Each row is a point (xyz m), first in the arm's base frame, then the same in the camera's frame.
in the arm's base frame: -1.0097 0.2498 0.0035
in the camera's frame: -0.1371 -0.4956 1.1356
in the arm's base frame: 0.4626 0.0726 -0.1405
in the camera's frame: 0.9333 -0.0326 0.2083
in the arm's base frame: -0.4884 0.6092 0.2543
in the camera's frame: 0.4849 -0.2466 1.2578
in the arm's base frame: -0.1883 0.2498 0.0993
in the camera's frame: 0.5773 -0.2870 0.7750
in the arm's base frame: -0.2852 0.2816 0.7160
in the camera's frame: 0.8577 -0.7051 1.1456
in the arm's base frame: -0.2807 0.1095 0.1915
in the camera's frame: 0.5325 -0.4731 0.7646
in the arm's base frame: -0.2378 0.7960 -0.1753
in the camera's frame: 0.4715 0.2460 1.0593
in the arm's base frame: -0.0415 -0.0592 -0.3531
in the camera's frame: 0.3849 -0.1478 0.2600
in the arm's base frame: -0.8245 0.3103 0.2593
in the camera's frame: 0.1681 -0.5625 1.2116
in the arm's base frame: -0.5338 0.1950 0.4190
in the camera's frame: 0.4737 -0.6495 1.0622
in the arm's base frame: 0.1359 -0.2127 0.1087
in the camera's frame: 0.7660 -0.4976 0.2860
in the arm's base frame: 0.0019 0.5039 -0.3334
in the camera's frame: 0.5248 0.2330 0.6534
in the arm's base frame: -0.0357 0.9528 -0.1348
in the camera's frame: 0.6830 0.3918 1.0917
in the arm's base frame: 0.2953 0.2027 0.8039
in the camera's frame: 1.3610 -0.6242 0.8438
